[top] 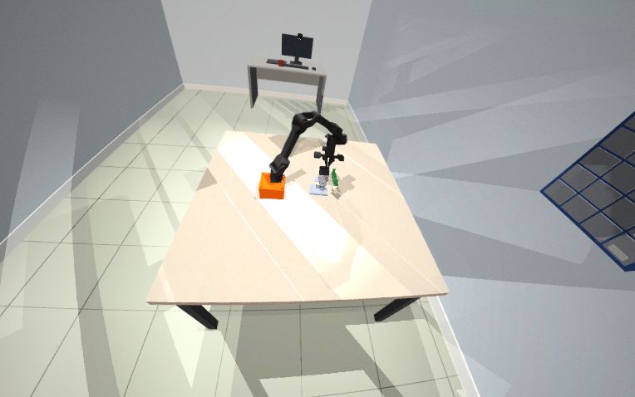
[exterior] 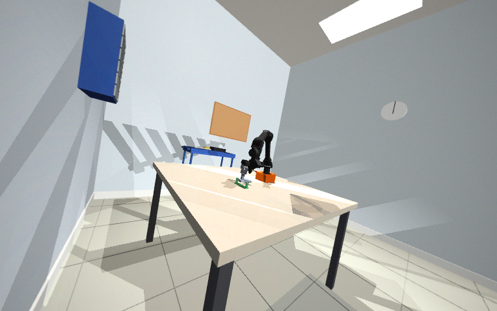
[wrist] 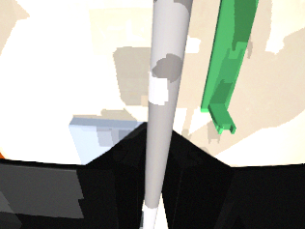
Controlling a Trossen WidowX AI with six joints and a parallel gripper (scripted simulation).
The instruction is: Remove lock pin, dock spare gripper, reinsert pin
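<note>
Now: the mount 60 mm behind my gripper tip, 100 mm to the right of it and 40 mm below it. The rest, counted from my gripper tip: spare gripper 50 mm behind, 110 mm to the right, 30 mm above; then green rest 70 mm ahead, 10 mm to the left, 70 mm below.
</note>
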